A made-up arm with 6 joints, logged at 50 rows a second.
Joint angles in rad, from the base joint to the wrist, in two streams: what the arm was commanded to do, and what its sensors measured. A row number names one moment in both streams.
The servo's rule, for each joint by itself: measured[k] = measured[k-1] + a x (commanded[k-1-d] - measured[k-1]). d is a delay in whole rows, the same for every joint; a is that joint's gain. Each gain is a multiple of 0.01, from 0.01 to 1. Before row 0 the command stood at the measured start. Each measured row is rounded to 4 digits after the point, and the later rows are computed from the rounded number. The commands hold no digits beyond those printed.
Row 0, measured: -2.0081 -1.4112 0.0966 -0.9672 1.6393 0.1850
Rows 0 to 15, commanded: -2.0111 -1.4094 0.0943 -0.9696 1.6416 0.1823; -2.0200 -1.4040 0.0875 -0.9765 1.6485 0.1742; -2.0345 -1.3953 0.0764 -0.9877 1.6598 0.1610; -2.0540 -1.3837 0.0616 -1.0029 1.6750 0.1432; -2.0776 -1.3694 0.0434 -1.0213 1.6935 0.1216; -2.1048 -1.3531 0.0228 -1.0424 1.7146 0.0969; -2.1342 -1.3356 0.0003 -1.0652 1.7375 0.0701; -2.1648 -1.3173 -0.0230 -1.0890 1.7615 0.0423; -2.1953 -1.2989 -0.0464 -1.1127 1.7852 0.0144; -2.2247 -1.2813 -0.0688 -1.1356 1.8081 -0.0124; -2.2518 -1.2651 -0.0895 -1.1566 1.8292 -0.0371; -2.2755 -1.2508 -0.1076 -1.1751 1.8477 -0.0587; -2.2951 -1.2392 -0.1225 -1.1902 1.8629 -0.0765; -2.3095 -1.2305 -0.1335 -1.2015 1.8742 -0.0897; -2.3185 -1.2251 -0.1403 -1.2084 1.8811 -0.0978; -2.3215 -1.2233 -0.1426 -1.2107 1.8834 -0.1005
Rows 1 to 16, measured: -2.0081 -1.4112 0.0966 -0.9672 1.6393 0.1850; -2.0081 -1.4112 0.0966 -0.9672 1.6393 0.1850; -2.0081 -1.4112 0.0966 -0.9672 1.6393 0.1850; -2.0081 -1.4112 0.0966 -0.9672 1.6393 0.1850; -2.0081 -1.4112 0.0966 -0.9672 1.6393 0.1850; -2.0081 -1.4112 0.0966 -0.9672 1.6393 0.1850; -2.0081 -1.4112 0.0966 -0.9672 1.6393 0.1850; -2.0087 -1.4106 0.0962 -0.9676 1.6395 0.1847; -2.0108 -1.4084 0.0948 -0.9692 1.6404 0.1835; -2.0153 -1.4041 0.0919 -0.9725 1.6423 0.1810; -2.0227 -1.3974 0.0871 -0.9780 1.6456 0.1768; -2.0331 -1.3882 0.0801 -0.9858 1.6504 0.1707; -2.0467 -1.3766 0.0709 -0.9960 1.6568 0.1626; -2.0633 -1.3631 0.0596 -1.0085 1.6649 0.1524; -2.0826 -1.3480 0.0464 -1.0230 1.6746 0.1403; -2.1040 -1.3318 0.0316 -1.0391 1.6857 0.1265
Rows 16 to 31, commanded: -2.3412 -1.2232 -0.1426 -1.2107 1.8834 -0.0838; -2.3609 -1.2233 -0.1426 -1.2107 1.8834 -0.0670; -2.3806 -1.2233 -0.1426 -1.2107 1.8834 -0.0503; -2.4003 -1.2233 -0.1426 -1.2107 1.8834 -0.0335; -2.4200 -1.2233 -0.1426 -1.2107 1.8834 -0.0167; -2.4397 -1.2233 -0.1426 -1.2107 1.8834 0.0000; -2.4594 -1.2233 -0.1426 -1.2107 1.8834 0.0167; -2.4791 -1.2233 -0.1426 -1.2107 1.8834 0.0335; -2.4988 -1.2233 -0.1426 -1.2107 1.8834 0.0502; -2.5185 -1.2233 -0.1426 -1.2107 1.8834 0.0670; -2.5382 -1.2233 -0.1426 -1.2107 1.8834 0.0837; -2.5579 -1.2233 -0.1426 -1.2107 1.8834 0.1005; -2.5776 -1.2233 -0.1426 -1.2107 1.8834 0.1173; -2.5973 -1.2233 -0.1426 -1.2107 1.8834 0.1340; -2.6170 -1.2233 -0.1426 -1.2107 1.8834 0.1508; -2.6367 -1.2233 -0.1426 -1.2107 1.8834 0.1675
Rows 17 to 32, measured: -2.1269 -1.3151 0.0155 -1.0565 1.6979 0.1112; -2.1506 -1.2986 -0.0013 -1.0745 1.7110 0.0949; -2.1743 -1.2828 -0.0183 -1.0926 1.7247 0.0780; -2.1973 -1.2684 -0.0350 -1.1102 1.7385 0.0610; -2.2186 -1.2559 -0.0508 -1.1266 1.7521 0.0444; -2.2376 -1.2457 -0.0651 -1.1413 1.7650 0.0288; -2.2535 -1.2383 -0.0775 -1.1538 1.7768 0.0146; -2.2702 -1.2333 -0.0879 -1.1640 1.7875 0.0038; -2.2874 -1.2300 -0.0967 -1.1724 1.7971 -0.0040; -2.3051 -1.2278 -0.1040 -1.1793 1.8057 -0.0091; -2.3232 -1.2263 -0.1102 -1.1850 1.8135 -0.0118; -2.3416 -1.2253 -0.1154 -1.1896 1.8205 -0.0123; -2.3602 -1.2246 -0.1198 -1.1934 1.8268 -0.0109; -2.3790 -1.2242 -0.1234 -1.1965 1.8325 -0.0079; -2.3980 -1.2239 -0.1265 -1.1991 1.8376 -0.0033; -2.4172 -1.2237 -0.1291 -1.2012 1.8422 0.0026
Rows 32 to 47, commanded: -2.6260 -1.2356 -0.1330 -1.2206 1.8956 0.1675; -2.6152 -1.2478 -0.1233 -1.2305 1.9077 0.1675; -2.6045 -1.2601 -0.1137 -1.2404 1.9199 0.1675; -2.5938 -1.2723 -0.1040 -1.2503 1.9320 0.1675; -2.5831 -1.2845 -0.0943 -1.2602 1.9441 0.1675; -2.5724 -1.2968 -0.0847 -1.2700 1.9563 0.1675; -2.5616 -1.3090 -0.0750 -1.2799 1.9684 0.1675; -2.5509 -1.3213 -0.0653 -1.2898 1.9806 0.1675; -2.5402 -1.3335 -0.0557 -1.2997 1.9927 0.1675; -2.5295 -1.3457 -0.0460 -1.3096 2.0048 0.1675; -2.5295 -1.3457 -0.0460 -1.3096 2.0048 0.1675; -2.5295 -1.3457 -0.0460 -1.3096 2.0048 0.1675; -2.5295 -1.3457 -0.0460 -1.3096 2.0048 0.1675; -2.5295 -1.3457 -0.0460 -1.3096 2.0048 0.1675; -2.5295 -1.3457 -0.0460 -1.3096 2.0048 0.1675; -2.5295 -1.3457 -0.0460 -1.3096 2.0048 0.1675
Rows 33 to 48, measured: -2.4364 -1.2236 -0.1313 -1.2029 1.8463 0.0097; -2.4557 -1.2235 -0.1331 -1.2043 1.8500 0.0178; -2.4751 -1.2234 -0.1346 -1.2055 1.8533 0.0269; -2.4946 -1.2234 -0.1359 -1.2064 1.8563 0.0368; -2.5141 -1.2234 -0.1370 -1.2072 1.8590 0.0475; -2.5337 -1.2234 -0.1379 -1.2078 1.8614 0.0589; -2.5533 -1.2234 -0.1387 -1.2083 1.8636 0.0708; -2.5671 -1.2274 -0.1378 -1.2105 1.8668 0.0814; -2.5762 -1.2341 -0.1355 -1.2141 1.8709 0.0909; -2.5816 -1.2427 -0.1320 -1.2188 1.8758 0.0993; -2.5839 -1.2525 -0.1275 -1.2245 1.8814 0.1068; -2.5837 -1.2631 -0.1222 -1.2309 1.8877 0.1135; -2.5816 -1.2742 -0.1162 -1.2379 1.8946 0.1194; -2.5778 -1.2857 -0.1096 -1.2455 1.9020 0.1247; -2.5727 -1.2974 -0.1025 -1.2535 1.9099 0.1294; -2.5665 -1.3093 -0.0950 -1.2618 1.9182 0.1336
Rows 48 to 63, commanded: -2.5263 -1.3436 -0.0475 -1.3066 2.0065 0.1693; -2.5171 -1.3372 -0.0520 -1.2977 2.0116 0.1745; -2.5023 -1.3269 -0.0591 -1.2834 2.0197 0.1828; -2.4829 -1.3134 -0.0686 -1.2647 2.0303 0.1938; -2.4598 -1.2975 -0.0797 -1.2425 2.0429 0.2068; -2.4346 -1.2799 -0.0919 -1.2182 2.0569 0.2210; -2.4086 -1.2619 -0.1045 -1.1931 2.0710 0.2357; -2.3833 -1.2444 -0.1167 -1.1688 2.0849 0.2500; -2.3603 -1.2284 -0.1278 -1.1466 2.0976 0.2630; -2.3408 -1.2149 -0.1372 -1.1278 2.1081 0.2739; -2.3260 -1.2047 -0.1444 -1.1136 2.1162 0.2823; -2.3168 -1.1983 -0.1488 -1.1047 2.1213 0.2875; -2.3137 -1.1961 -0.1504 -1.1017 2.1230 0.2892; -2.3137 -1.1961 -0.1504 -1.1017 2.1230 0.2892; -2.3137 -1.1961 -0.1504 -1.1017 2.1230 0.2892; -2.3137 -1.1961 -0.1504 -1.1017 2.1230 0.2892
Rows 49 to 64, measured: -2.5595 -1.3213 -0.0872 -1.2704 1.9269 0.1373; -2.5538 -1.3294 -0.0806 -1.2775 1.9347 0.1406; -2.5492 -1.3348 -0.0751 -1.2833 1.9417 0.1436; -2.5455 -1.3384 -0.0704 -1.2880 1.9480 0.1462; -2.5425 -1.3408 -0.0665 -1.2919 1.9537 0.1485; -2.5400 -1.3424 -0.0632 -1.2951 1.9588 0.1506; -2.5380 -1.3435 -0.0604 -1.2977 1.9634 0.1525; -2.5358 -1.3435 -0.0583 -1.2993 1.9677 0.1543; -2.5322 -1.3414 -0.0573 -1.2990 1.9721 0.1565; -2.5265 -1.3366 -0.0576 -1.2962 1.9769 0.1594; -2.5182 -1.3289 -0.0594 -1.2905 1.9822 0.1632; -2.5071 -1.3185 -0.0626 -1.2819 1.9883 0.1680; -2.4933 -1.3058 -0.0673 -1.2704 1.9952 0.1738; -2.4772 -1.2913 -0.0733 -1.2565 2.0028 0.1806; -2.4594 -1.2758 -0.0802 -1.2407 2.0110 0.1882; -2.4406 -1.2602 -0.0878 -1.2238 2.0197 0.1964
